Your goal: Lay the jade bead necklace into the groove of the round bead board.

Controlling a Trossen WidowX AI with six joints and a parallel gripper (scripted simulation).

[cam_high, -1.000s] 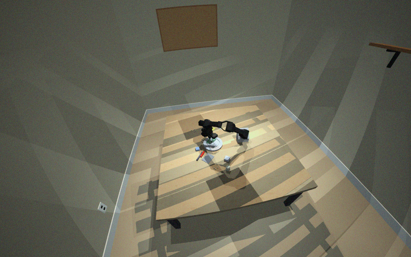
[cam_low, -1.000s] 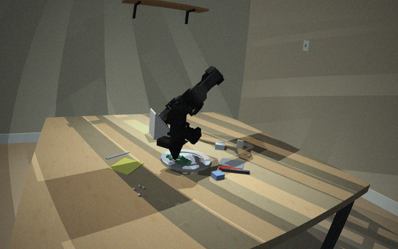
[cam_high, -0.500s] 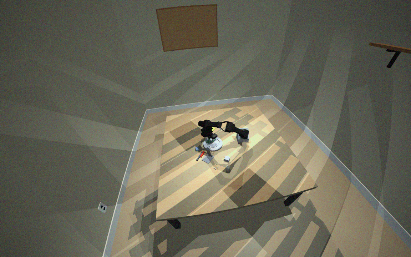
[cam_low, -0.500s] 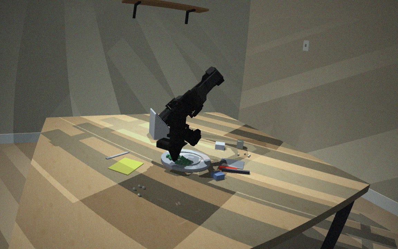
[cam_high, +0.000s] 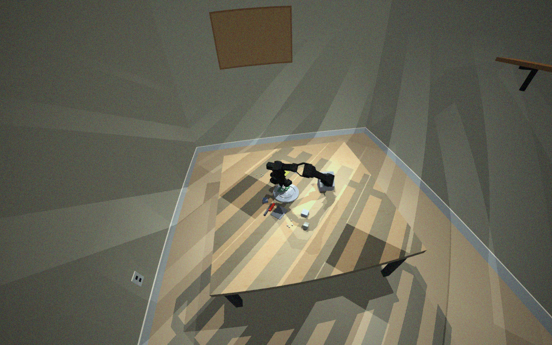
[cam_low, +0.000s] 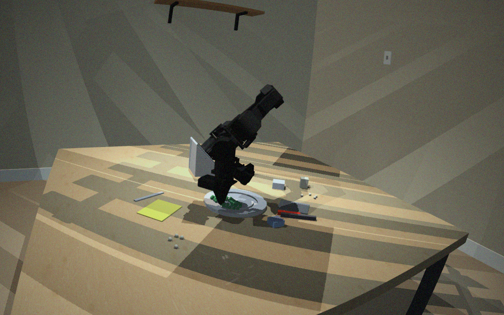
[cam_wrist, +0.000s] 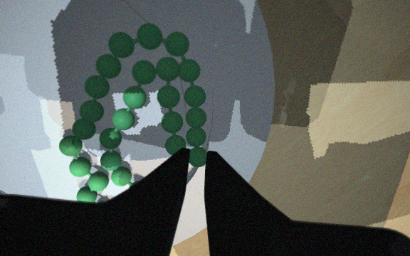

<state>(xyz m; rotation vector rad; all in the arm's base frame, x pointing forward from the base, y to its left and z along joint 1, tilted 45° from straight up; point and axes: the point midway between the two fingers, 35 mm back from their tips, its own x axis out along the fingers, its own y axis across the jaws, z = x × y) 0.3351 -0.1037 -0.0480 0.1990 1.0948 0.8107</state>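
The round grey bead board lies 20 mm behind my gripper tip, 60 mm to the left of it and 10 mm below it. From my gripper tip the other things lie so: yellow sheet 50 mm behind, 180 mm to the right, 20 mm below; then blue block 150 mm ahead, 100 mm to the left, 10 mm below; then red and black pen 130 mm ahead, 180 mm to the left, 10 mm below.
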